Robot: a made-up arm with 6 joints.
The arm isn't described. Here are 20 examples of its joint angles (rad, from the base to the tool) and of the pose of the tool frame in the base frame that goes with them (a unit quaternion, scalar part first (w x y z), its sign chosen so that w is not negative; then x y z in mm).
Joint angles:
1: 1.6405 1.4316 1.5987 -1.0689 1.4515 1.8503
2: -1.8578 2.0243 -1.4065 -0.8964 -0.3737 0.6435
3: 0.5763 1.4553 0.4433 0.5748 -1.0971 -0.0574
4: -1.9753 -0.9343 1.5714 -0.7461 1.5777 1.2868
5: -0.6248 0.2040 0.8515 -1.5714 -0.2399 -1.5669
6: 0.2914 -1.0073 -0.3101 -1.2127 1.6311 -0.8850
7: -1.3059 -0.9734 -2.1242 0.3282 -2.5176 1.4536
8: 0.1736 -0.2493 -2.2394 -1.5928 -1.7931 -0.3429
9: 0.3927 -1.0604 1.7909 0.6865 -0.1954 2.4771
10: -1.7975 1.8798 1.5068 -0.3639 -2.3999 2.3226
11: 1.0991 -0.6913 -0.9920 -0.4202 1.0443 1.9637
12: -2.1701 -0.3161 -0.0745 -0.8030 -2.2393 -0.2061
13: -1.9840 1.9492 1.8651 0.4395 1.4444 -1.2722
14: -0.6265 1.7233 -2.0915 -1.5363 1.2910 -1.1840
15: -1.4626 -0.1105 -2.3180 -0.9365 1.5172 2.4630
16: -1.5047 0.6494 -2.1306 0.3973 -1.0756 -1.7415
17: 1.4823 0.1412 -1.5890 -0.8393 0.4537 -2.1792
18: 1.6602 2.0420 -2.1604 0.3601 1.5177 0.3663
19: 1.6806 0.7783 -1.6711 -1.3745 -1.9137 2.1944
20: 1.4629 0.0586 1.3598 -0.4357 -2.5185 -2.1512
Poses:
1: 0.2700 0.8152 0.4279 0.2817 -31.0 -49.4 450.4
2: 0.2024 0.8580 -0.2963 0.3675 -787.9 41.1 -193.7
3: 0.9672 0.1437 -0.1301 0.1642 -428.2 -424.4 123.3
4: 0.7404 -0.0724 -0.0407 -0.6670 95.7 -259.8 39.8
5: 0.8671 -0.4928 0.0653 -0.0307 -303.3 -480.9 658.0
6: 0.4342 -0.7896 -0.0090 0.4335 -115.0 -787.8 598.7
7: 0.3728 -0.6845 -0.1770 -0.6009 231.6 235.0 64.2
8: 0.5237 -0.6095 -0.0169 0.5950 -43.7 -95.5 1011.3
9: 0.5322 -0.3892 -0.7514 0.0276 535.7 29.2 317.1
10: 0.4439 -0.1726 0.6611 -0.5797 484.7 -118.9 410.0
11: 0.1575 0.0058 -0.6838 -0.7125 323.7 -585.1 363.3
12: 0.3331 0.3551 0.5338 0.6914 574.9 -326.5 312.6
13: 0.4124 -0.0222 -0.8259 0.3838 668.3 -164.6 -173.2
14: 0.9939 -0.1069 -0.0189 0.0212 -645.0 38.7 -189.8
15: 0.3604 -0.5246 0.3843 -0.6687 -342.0 235.4 564.6
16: 0.4226 -0.7157 -0.1891 0.5229 -129.2 50.9 730.0
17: 0.5537 -0.8209 0.0771 0.1166 119.0 -455.7 956.5
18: 0.5010 -0.5436 -0.0924 -0.6671 335.3 -485.2 -218.9
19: 0.2438 0.5689 0.4284 0.6583 760.6 -571.4 362.8
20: 0.4570 -0.8685 0.1495 0.1207 -145.8 180.9 260.7
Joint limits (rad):
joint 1: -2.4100..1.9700
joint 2: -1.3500..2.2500
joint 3: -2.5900..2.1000
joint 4: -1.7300..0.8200
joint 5: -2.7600..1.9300
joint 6: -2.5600..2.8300
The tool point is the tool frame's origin. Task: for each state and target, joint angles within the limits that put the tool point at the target. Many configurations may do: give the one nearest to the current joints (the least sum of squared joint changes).
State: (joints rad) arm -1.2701 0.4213 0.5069 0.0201 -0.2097 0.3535
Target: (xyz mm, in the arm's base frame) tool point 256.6 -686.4 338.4
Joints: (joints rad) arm -0.5516 0.6347 0.9677 -0.1059 0.7370 0.7007
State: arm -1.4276 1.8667 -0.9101 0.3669 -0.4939 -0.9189
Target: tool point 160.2 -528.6 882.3
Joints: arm -1.2332 1.7945 0.0192 0.2065 -0.5028 -0.8184
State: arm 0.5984 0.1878 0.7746 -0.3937 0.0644 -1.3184
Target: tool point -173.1 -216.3 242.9
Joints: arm 0.1869 0.2276 0.1367 -0.3631 -0.2678 -2.2766
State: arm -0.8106 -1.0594 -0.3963 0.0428 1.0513 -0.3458
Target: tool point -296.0 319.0 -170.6
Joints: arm -0.5093 -1.3500 0.2756 0.8200 0.9807 -0.4358
